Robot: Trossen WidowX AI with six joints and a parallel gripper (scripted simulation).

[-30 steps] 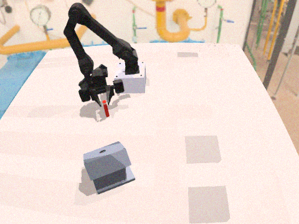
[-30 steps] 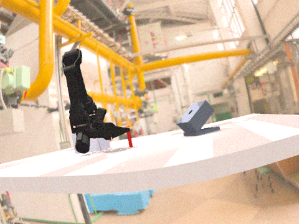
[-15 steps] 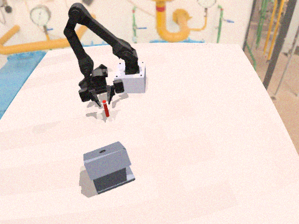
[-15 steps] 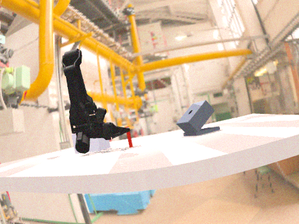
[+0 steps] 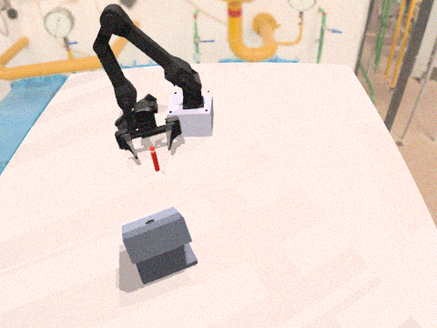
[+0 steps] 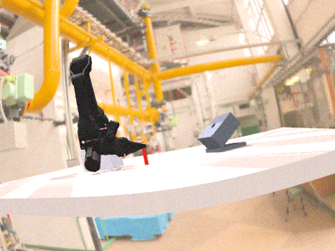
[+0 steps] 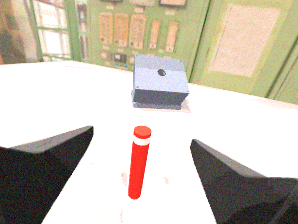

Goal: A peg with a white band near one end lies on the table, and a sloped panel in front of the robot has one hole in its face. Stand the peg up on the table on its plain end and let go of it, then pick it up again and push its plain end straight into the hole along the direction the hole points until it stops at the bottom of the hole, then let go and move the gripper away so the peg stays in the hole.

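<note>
Right now the red peg is 10 mm behind my gripper tip and 10 mm below it. From my gripper tip the other things lie so: foot plate 270 mm ahead, 30 mm to the left, 60 mm below; grey sloped panel 250 mm ahead, 20 mm to the left.
</note>
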